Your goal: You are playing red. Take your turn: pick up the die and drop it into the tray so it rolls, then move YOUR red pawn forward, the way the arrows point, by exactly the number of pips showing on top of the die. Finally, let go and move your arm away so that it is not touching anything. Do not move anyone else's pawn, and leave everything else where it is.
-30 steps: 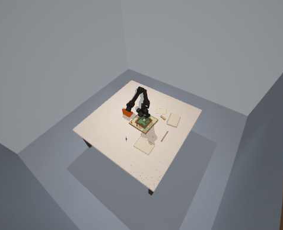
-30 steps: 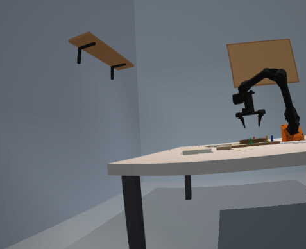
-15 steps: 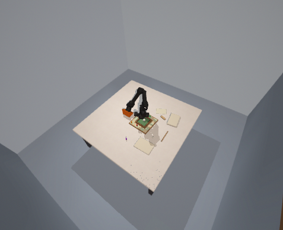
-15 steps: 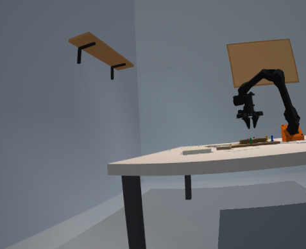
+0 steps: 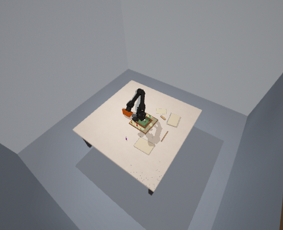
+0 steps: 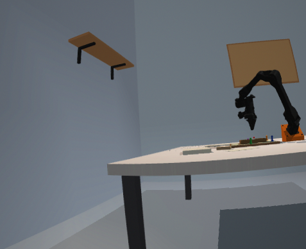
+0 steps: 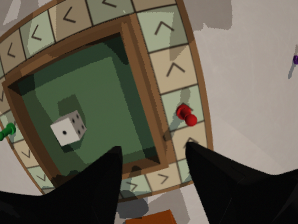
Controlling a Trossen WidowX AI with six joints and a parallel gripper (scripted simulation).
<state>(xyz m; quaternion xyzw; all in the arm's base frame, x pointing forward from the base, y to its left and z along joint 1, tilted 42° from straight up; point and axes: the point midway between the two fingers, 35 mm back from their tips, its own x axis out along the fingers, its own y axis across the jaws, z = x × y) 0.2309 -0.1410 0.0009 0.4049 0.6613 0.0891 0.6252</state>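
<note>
My gripper tip is now 2 cm past the red pawn, 4 cm to the left of it and 6 cm above it. From my gripper tip the other things lie so: white die (3 cm ahead, 8 cm to the left, 6 cm below); blue pawn (7 cm behind, 15 cm to the left, 6 cm below); green tray (3 cm ahead, 7 cm to the left, 8 cm below).
</note>
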